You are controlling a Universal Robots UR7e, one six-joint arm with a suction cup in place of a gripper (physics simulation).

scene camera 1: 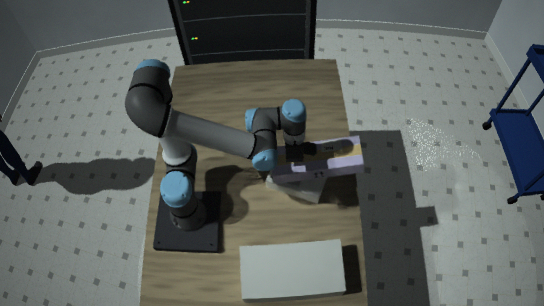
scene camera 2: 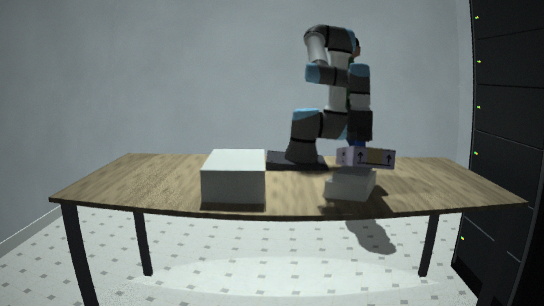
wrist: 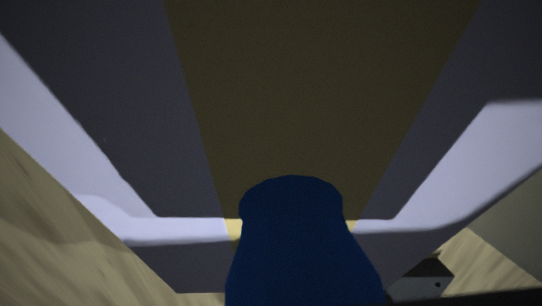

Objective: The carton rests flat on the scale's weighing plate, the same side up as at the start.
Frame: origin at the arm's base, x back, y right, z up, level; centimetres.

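Seen in the pictures: hand, its tool point: [wrist: 281, 197]; arm's base, origin of its link: [scene camera 1: 188, 215] [scene camera 2: 301, 159].
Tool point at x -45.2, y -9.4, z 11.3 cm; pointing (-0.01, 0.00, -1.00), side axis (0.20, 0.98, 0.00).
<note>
Offsets run from my tool point to a thing's top centre. Level surfaces: height alone.
The lilac carton [scene camera 1: 345, 164] [scene camera 2: 352, 158] [wrist: 300, 100] with a tan tape strip hangs on my suction cup [scene camera 2: 357, 143] [wrist: 292, 200], which is on its top face. It looks level, with its printed arrows pointing up. It is over the white scale {dx -1.3, dy +2.3, dz -6.4 cm} [scene camera 1: 300, 192] [scene camera 2: 347, 189], very low above the weighing plate or touching it; I cannot tell which. The carton is turned relative to the scale and reaches beyond it to the right in scene camera 1. The weighing plate is mostly hidden under the carton.
A large white box {dx +10.4, dy +41.7, dz -3.1 cm} [scene camera 1: 292, 270] [scene camera 2: 232, 182] stands on the wooden table {dz -13.5 cm} [scene camera 1: 200, 280] [scene camera 2: 300, 200]. A black rack [scene camera 1: 312, 30] [scene camera 2: 510, 112] is behind the table's far end. A blue cart [scene camera 1: 517, 150] stands at the right. A person [scene camera 1: 12, 155] is partly visible at the left.
</note>
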